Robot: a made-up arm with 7 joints. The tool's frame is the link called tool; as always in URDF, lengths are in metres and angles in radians.
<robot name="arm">
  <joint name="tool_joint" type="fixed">
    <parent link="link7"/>
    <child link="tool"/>
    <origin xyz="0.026 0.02 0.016" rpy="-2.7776 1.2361 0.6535"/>
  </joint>
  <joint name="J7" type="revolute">
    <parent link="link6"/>
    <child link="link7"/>
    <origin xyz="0.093 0.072 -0.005" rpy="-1.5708 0 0"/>
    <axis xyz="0 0 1"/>
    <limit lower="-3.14" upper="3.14"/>
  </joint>
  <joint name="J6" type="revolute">
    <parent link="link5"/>
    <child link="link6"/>
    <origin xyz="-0.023 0.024 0.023" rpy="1.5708 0 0"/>
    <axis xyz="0 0 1"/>
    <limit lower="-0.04" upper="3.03"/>
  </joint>
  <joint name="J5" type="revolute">
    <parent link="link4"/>
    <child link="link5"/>
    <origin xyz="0.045 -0.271 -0.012" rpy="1.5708 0 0"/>
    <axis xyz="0 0 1"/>
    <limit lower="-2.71" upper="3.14"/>
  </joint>
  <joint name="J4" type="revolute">
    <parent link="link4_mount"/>
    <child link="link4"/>
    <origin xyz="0.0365 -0.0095 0.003" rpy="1.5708 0 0"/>
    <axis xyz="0 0 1"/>
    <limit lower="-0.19" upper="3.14"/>
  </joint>
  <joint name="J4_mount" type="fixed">
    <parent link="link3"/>
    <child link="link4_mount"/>
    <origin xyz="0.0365 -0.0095 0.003"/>
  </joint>
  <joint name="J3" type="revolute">
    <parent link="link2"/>
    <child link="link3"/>
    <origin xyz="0.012 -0.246 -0.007" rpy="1.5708 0 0"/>
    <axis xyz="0 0 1"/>
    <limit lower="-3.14" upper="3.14"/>
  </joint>
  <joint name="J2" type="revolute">
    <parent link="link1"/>
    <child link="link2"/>
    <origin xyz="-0.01 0.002 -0.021" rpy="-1.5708 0 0"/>
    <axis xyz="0 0 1"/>
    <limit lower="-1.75" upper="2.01"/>
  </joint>
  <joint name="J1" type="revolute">
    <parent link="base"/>
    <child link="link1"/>
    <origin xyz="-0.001 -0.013 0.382"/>
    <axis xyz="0 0 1"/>
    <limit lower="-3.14" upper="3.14"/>
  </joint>
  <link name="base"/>
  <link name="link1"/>
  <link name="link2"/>
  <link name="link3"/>
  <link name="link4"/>
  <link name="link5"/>
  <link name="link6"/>
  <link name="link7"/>
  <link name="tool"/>
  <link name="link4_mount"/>
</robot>
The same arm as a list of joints. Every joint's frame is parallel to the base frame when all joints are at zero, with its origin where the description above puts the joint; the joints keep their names.
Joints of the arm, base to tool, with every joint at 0 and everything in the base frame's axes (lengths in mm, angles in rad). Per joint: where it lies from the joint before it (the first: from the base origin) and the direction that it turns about. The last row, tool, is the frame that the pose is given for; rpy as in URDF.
J1: offset -1 -13 382 axis +z
J2: offset -10 2 -21 axis +y
J3: offset 12 -7 246 axis +z
J4: offset 73 -19 6 axis -y
J5: offset 45 12 -271 axis -z
J6: offset -23 -24 -23 axis +y
J7: offset 93 -5 -72 axis -z
tool: offset 26 -20 -16 rpy 0.364 -1.2361 -0.6535
Joint limits (rad, base to tool): -3.14..3.14 -1.75..2.01 -3.14..3.14 -0.19..3.14 -2.71..3.14 -0.04..3.03 -3.14..3.14

